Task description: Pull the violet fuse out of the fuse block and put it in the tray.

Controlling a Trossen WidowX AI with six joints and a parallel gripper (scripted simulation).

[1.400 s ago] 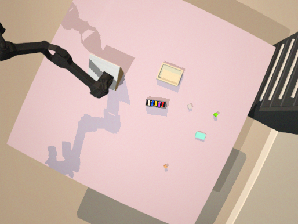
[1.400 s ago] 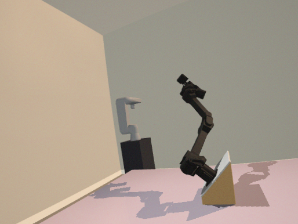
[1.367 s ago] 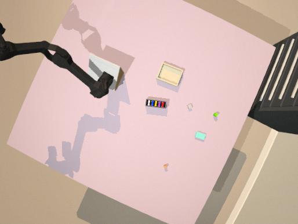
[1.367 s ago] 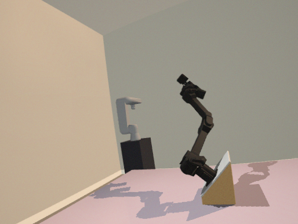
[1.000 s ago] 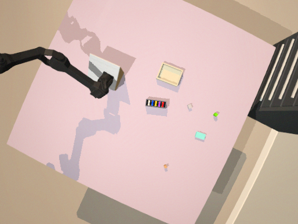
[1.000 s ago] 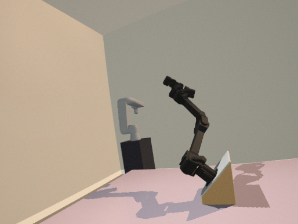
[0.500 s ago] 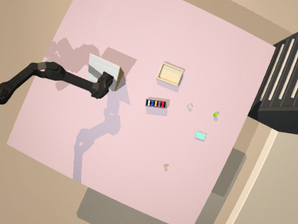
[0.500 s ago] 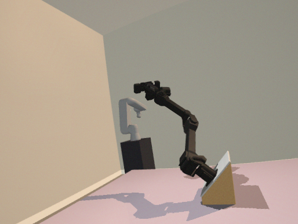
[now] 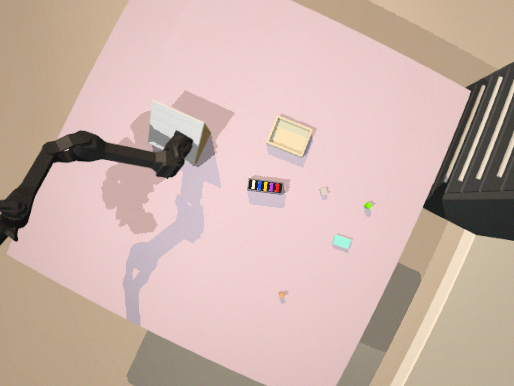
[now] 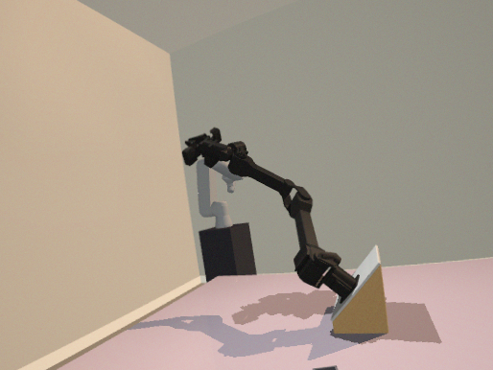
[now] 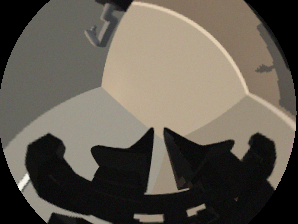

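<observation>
The violet fuse is 57 cm to the left of my gripper tip, 57 cm below it and 48 cm ahead of it. Round my gripper tip: orange piece: 70 cm ahead, 59 cm below, 27 cm to the left; then cyan block: 79 cm ahead, 59 cm below, 53 cm to the left; then beige tray: 76 cm to the left, 60 cm below, 45 cm ahead.
</observation>
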